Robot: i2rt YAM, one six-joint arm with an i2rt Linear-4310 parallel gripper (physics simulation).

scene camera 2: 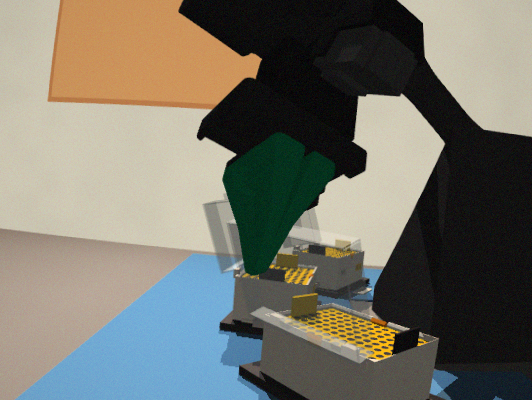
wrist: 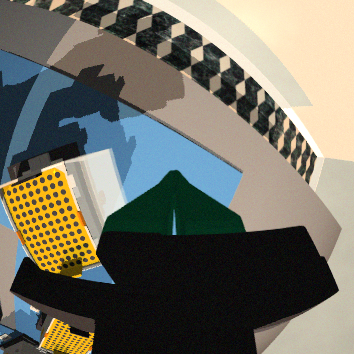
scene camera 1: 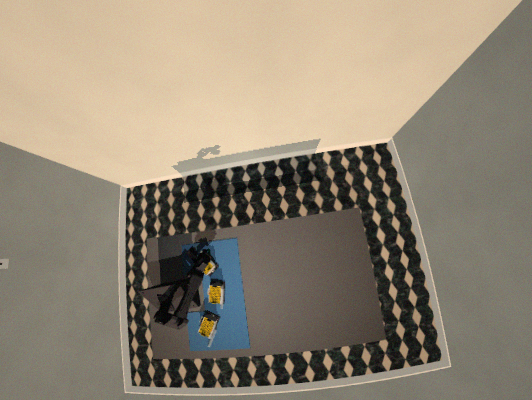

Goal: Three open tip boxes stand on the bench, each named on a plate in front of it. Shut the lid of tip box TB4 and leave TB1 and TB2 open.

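Note:
Three grey tip boxes with yellow perforated racks stand on the blue mat: the near one, the middle one and the far one. All have clear lids open. The near box's lid leans outward along its long side; the middle box's lid stands steeply. My gripper is shut and empty, its green fingertips pointing down, above and outside the near box's lid side. I cannot read the name plates, so which box is TB4 is unclear.
The blue mat lies on the brown bench top. Dark arm links rise close beside the boxes on the base side. Another box's yellow rack shows below the near box in the wrist view. An orange board hangs behind.

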